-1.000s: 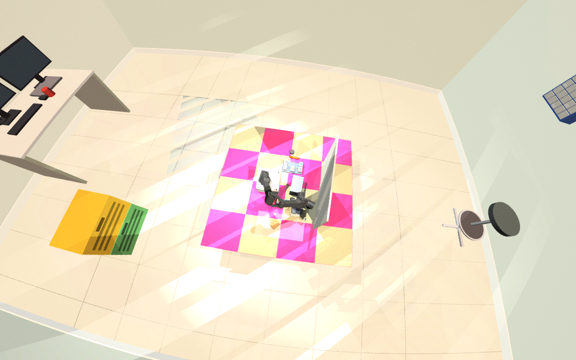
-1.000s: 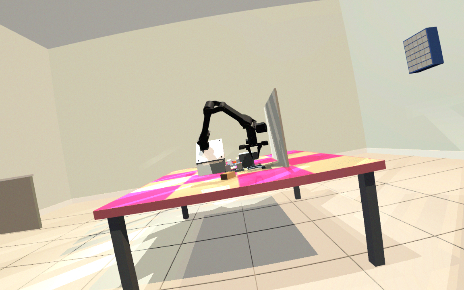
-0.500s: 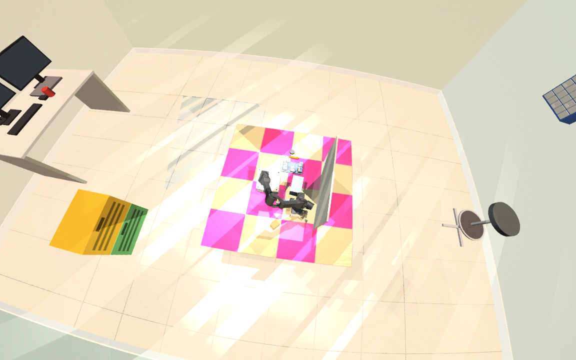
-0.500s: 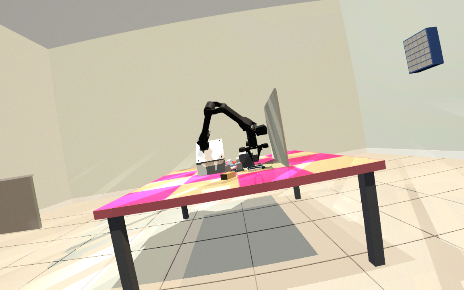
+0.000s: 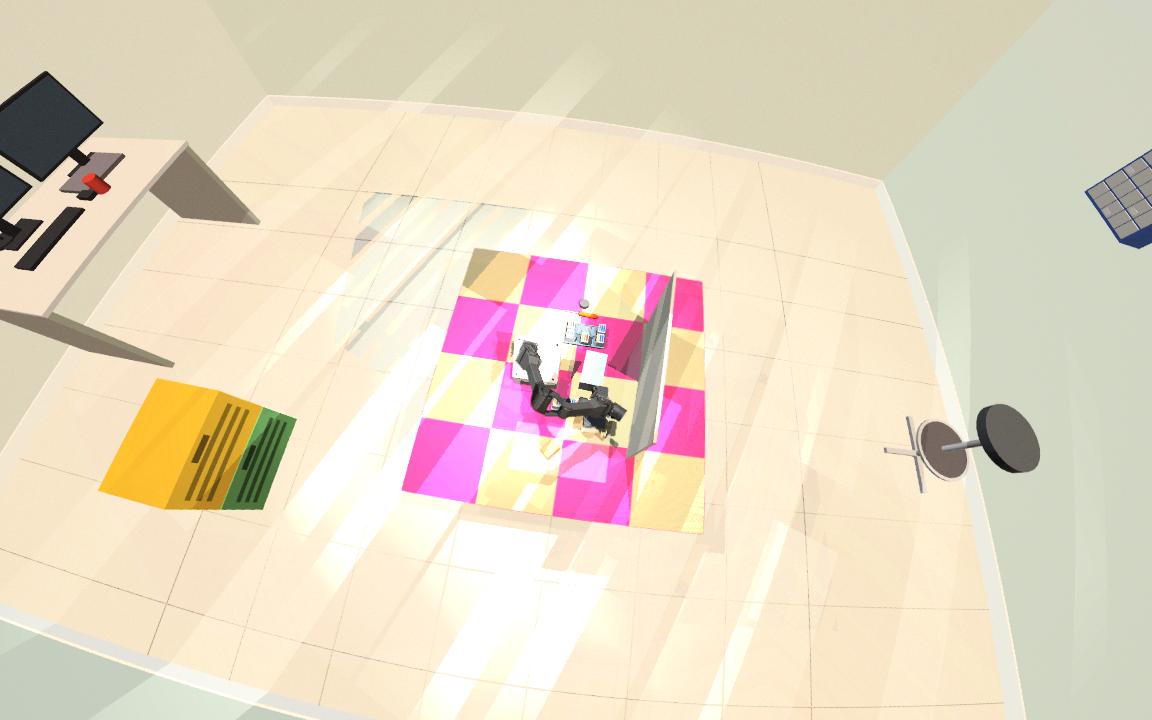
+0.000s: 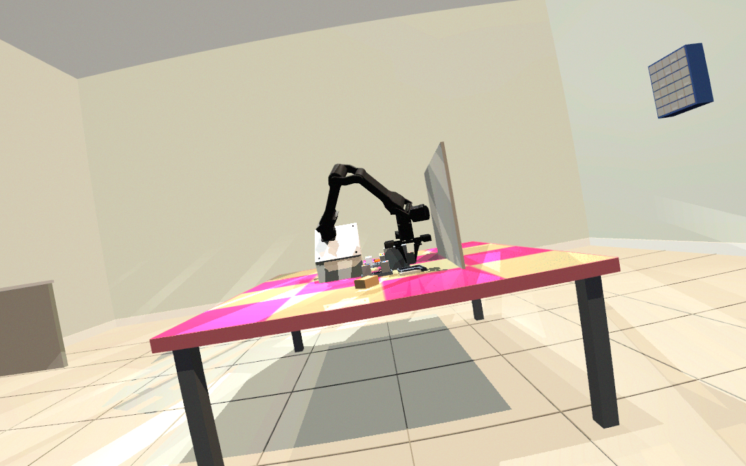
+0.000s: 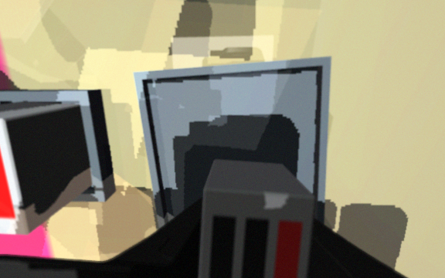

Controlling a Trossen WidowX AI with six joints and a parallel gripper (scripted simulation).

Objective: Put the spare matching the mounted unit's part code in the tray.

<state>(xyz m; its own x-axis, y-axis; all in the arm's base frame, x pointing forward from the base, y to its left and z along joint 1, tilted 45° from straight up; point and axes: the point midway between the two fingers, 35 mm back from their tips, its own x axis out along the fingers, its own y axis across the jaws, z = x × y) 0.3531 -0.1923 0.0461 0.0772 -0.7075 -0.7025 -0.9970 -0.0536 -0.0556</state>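
The pale-blue tray lies 30 mm below my gripper tip. Also, from my gripper tip: orange block: 200 mm to the right, 170 mm behind, 20 mm below; upright mirror panel: 190 mm above, 180 mm to the left, 180 mm ahead; grey mounted unit: 190 mm to the left, 50 mm behind, 20 mm above.
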